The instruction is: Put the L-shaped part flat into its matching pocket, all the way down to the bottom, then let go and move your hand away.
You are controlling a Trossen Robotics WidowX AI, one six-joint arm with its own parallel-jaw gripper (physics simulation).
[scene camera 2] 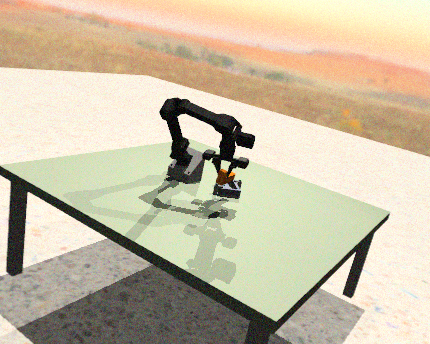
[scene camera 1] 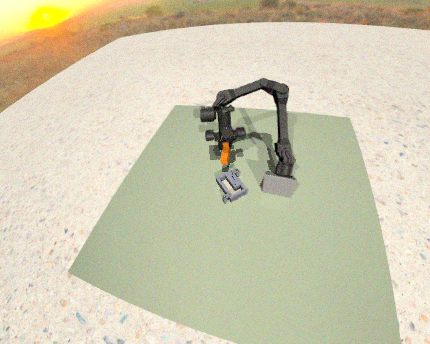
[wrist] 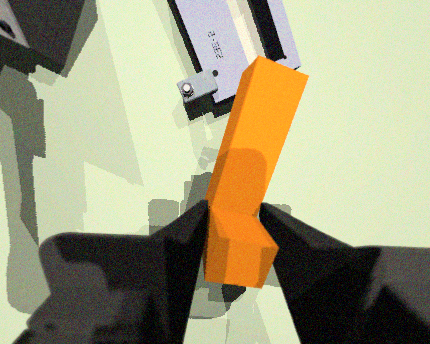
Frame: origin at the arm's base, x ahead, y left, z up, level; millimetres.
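Seen in the pictures: gripper, fingertip midpoint: (scene camera 2: 223, 177) (scene camera 1: 226, 148) (wrist: 233, 207); arm's base, link origin: (scene camera 2: 184, 160) (scene camera 1: 283, 175).
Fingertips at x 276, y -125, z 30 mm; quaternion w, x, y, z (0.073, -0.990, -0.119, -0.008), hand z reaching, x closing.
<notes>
Pixels of each thing's middle, then the offset from my fingertips to it. "spot": a spot on its surface instead. Level surfaces: height alone.
- orange L-shaped part, body centre: (wrist: 250, 165) (scene camera 2: 226, 175) (scene camera 1: 225, 151) dx +1, dy +29, dz +5 mm
- grey-lilac pocket block, body centre: (wrist: 230, 16) (scene camera 2: 227, 186) (scene camera 1: 231, 184) dx -40, dy +156, dz -89 mm
- small clamp with a bolt, surface spot: (wrist: 199, 86) spot: dx -49, dy +82, dz -72 mm
- green table top, surface height: dz -113 mm
My gripper (scene camera 1: 225, 146) (scene camera 2: 223, 172) (wrist: 233, 207) is shut on the orange L-shaped part (scene camera 1: 225, 154) (scene camera 2: 226, 177) (wrist: 260, 120), near the part's bend. The part's long arm points away from the fingers in the wrist view, and its far end overlaps the near corner of the pocket block there. The grey-lilac pocket block (scene camera 1: 240, 192) (scene camera 2: 228, 193) (wrist: 210, 45) lies on the green table top. In scene camera 1 the part is above and behind the block, apart from its opening. In the wrist view much of the pocket is out of frame.
The arm's grey base (scene camera 1: 279, 185) (scene camera 2: 186, 171) stands beside the block, and a dark part of it (wrist: 55, 30) shows at the wrist view's upper left. A small clamp with a bolt (wrist: 199, 86) sticks out from the block's near corner. Arm shadows fall across the green table top (scene camera 1: 200, 260) (scene camera 2: 300, 220).
</notes>
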